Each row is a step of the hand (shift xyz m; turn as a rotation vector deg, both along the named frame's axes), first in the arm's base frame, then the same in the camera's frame.
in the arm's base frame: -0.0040 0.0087 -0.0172 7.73 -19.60 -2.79
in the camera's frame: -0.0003 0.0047 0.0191 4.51 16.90 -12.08
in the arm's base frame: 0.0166 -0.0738 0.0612 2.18 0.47 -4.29
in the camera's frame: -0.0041 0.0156 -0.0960 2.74 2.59 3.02
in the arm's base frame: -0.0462 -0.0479 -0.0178 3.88 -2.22 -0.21
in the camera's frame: -0.0512 0.0454 -0.0079 3.43 1.99 -2.07
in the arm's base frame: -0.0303 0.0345 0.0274 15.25 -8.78 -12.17
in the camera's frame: -0.0270 -0.0454 0.0081 14.89 15.36 0.23
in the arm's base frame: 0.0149 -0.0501 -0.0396 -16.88 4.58 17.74
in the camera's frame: 0.0108 0.0644 -0.0058 -17.90 -15.98 -6.70
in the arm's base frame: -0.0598 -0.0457 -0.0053 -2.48 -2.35 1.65
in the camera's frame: -0.0657 0.0348 -0.0129 -3.03 0.55 -2.21
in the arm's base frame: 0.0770 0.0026 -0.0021 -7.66 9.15 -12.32
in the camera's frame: 0.0759 0.0032 -0.0127 -4.38 0.92 16.56
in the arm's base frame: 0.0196 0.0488 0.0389 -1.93 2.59 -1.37
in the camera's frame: 0.0228 -0.0613 -0.0016 -1.27 -1.13 3.07
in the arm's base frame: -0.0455 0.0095 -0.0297 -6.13 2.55 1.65
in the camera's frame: -0.0391 0.0103 0.0375 -5.75 -3.30 1.68
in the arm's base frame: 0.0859 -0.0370 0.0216 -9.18 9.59 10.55
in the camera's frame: 0.0749 0.0176 -0.0574 -8.62 -14.60 0.23
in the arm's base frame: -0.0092 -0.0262 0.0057 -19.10 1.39 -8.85
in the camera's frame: -0.0142 0.0154 -0.0191 -17.33 3.88 11.39
